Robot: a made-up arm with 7 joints. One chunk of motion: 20 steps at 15 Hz.
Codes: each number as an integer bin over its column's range. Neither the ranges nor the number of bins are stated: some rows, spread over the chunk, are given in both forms.
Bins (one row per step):
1: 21 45 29 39 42 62
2: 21 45 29 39 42 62
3: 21 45 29 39 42 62
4: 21 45 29 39 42 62
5: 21 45 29 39 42 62
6: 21 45 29 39 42 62
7: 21 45 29 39 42 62
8: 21 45 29 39 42 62
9: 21 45 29 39 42 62
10: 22 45 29 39 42 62
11: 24 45 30 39 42 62
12: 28 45 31 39 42 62
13: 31 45 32 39 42 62
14: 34 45 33 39 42 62
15: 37 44 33 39 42 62
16: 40 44 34 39 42 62
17: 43 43 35 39 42 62
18: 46 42 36 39 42 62
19: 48 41 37 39 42 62
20: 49 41 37 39 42 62
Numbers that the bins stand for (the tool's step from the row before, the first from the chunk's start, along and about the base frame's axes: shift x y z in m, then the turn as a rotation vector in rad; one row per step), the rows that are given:
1: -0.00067 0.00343 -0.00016 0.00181 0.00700 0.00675
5: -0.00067 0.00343 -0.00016 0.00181 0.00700 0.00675
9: -0.00067 0.00343 -0.00016 0.00181 0.00700 0.00675
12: 0.00011 0.00343 -0.00003 0.00181 0.00700 0.00675
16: 0.00144 0.00317 0.00016 0.00181 0.00700 0.00675
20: 0.00244 0.00241 0.00035 0.00181 0.00700 0.00675
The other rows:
2: -0.00067 0.00343 -0.00016 0.00181 0.00700 0.00675
3: -0.00067 0.00343 -0.00016 0.00181 0.00700 0.00675
4: -0.00067 0.00343 -0.00016 0.00181 0.00700 0.00675
6: -0.00067 0.00343 -0.00016 0.00181 0.00700 0.00675
7: -0.00067 0.00343 -0.00016 0.00181 0.00700 0.00675
8: -0.00067 0.00343 -0.00016 0.00181 0.00700 0.00675
10: -0.00056 0.00343 -0.00016 0.00181 0.00700 0.00675
11: -0.00033 0.00343 -0.00010 0.00181 0.00700 0.00675
13: 0.00044 0.00343 0.00003 0.00181 0.00700 0.00675
14: 0.00078 0.00343 0.00010 0.00181 0.00700 0.00675
15: 0.00111 0.00317 0.00010 0.00181 0.00700 0.00675
17: 0.00178 0.00292 0.00022 0.00181 0.00700 0.00675
18: 0.00211 0.00267 0.00029 0.00181 0.00700 0.00675
19: 0.00233 0.00241 0.00035 0.00181 0.00700 0.00675

